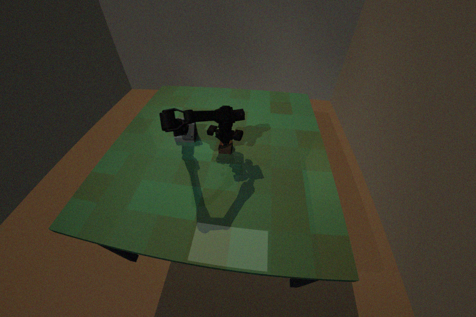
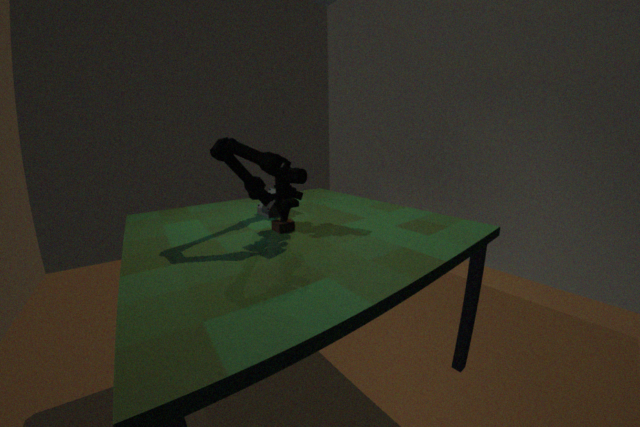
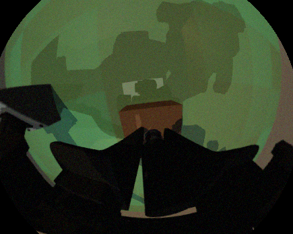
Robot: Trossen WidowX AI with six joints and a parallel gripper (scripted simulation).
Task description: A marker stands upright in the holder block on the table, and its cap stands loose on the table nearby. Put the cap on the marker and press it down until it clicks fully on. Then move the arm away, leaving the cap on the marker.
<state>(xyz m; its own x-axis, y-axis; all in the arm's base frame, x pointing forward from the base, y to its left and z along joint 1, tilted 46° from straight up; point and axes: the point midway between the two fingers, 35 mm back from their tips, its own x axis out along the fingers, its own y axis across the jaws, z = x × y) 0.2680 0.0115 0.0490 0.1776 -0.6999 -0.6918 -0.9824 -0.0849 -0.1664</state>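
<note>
Right now the holder block is 10 mm to the right of my gripper tip and 20 mm below it. Round my gripper tip: dark cap (10 mm to the right, 50 mm above).
</note>
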